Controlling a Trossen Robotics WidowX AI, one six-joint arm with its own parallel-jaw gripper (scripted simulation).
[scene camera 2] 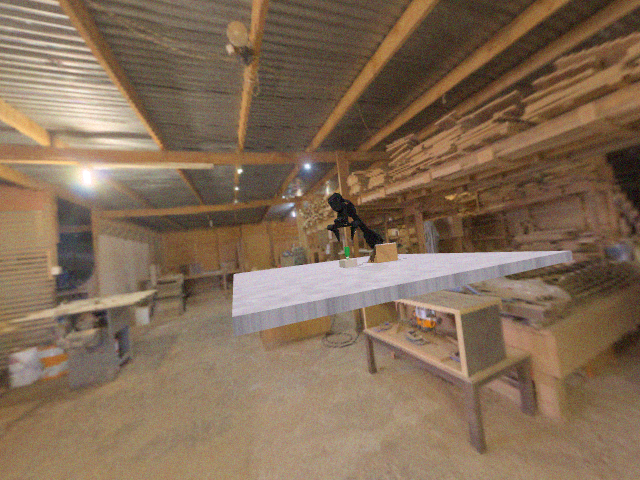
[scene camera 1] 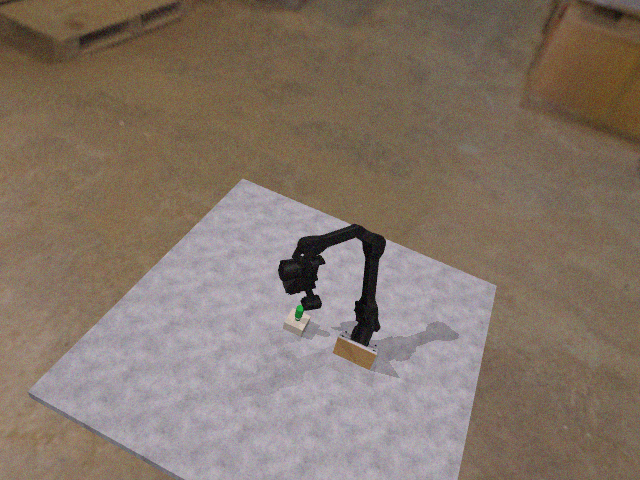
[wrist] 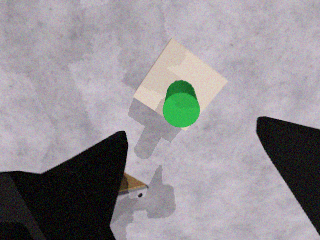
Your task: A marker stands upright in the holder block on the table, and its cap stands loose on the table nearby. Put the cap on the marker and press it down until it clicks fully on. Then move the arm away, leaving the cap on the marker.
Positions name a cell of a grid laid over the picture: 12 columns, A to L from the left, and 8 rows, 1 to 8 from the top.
Scene:
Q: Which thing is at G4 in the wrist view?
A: A green cap.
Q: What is the gripper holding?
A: Nothing.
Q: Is the gripper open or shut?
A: Open.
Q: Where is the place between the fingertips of the gripper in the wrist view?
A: At H5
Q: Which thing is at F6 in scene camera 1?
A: The gripper.

